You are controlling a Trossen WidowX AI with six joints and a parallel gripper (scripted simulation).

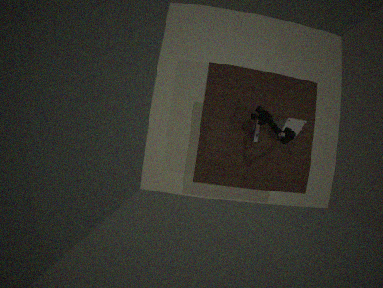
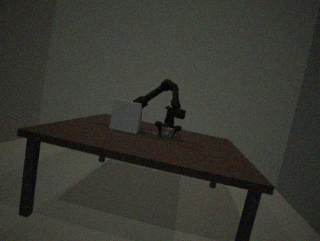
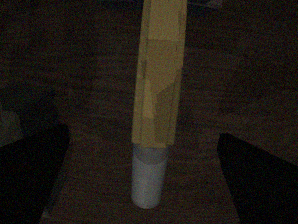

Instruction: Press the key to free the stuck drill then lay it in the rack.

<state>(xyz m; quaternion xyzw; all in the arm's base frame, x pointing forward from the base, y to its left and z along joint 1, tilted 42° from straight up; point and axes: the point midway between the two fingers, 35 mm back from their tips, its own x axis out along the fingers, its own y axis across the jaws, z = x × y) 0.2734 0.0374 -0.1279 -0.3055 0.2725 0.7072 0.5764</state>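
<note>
My gripper tip is 5 cm to the right of the yellow drill and 3 cm below it. Round my gripper tip: pale grey rack: 7 cm behind, 2 cm to the right.
</note>
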